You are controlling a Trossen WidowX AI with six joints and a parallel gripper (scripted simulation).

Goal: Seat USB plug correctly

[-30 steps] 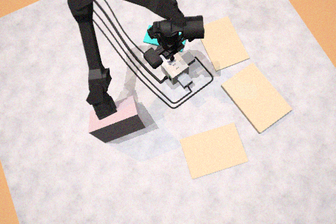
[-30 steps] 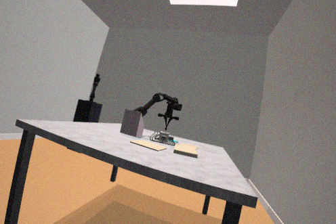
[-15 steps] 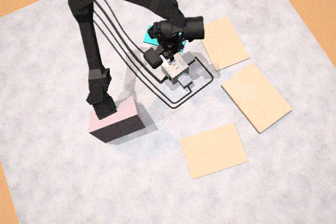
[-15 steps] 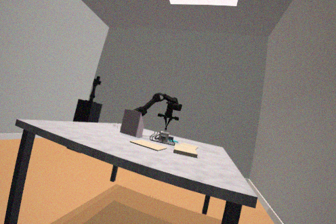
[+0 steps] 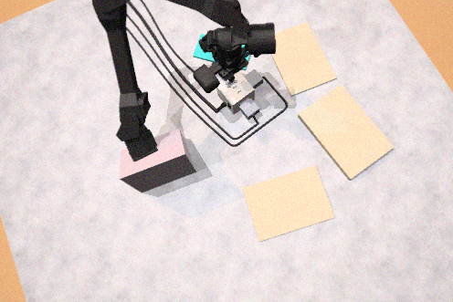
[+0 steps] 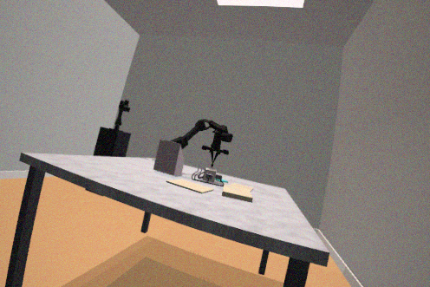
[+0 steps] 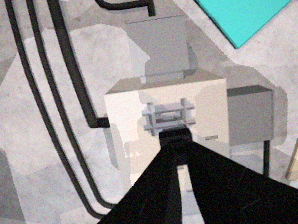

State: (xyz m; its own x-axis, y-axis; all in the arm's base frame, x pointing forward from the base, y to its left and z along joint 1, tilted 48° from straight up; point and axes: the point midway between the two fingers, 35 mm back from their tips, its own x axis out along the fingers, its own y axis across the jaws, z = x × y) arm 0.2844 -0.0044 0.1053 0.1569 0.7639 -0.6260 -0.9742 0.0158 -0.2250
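The USB plug is 20 mm below my gripper tip. The rest, counted from my gripper tip: USB socket: 60 mm below; cyan flat piece: 40 mm ahead, 130 mm to the left, 120 mm below.
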